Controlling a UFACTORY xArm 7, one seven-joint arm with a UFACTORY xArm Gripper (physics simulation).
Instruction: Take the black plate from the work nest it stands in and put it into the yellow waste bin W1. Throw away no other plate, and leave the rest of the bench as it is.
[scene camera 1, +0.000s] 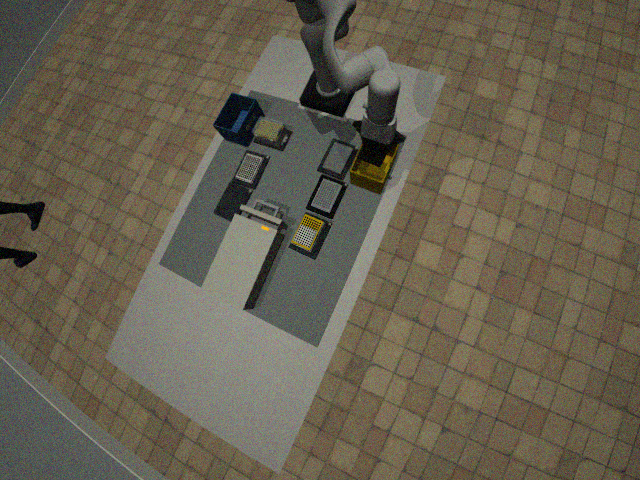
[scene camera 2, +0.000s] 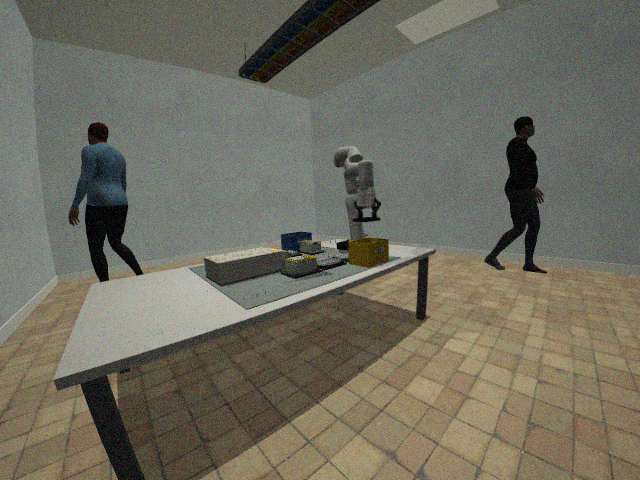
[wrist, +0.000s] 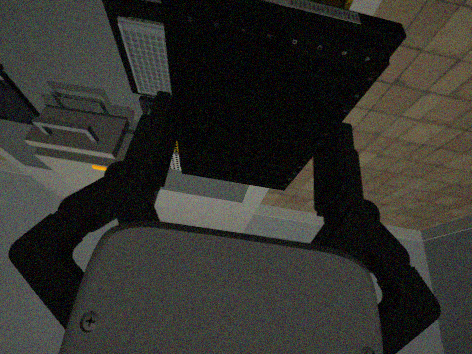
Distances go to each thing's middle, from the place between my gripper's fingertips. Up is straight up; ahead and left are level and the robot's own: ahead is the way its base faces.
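Scene:
The black plate (wrist: 255, 96) is where my gripper is, right at it. Going by their middles, the plate is the nearest to my gripper of the things named here. There is also the yellow-and-white rack (scene camera 1: 310, 229), and I see it 350 mm ahead of my hand, 110 mm to the right of it and 190 mm below it.

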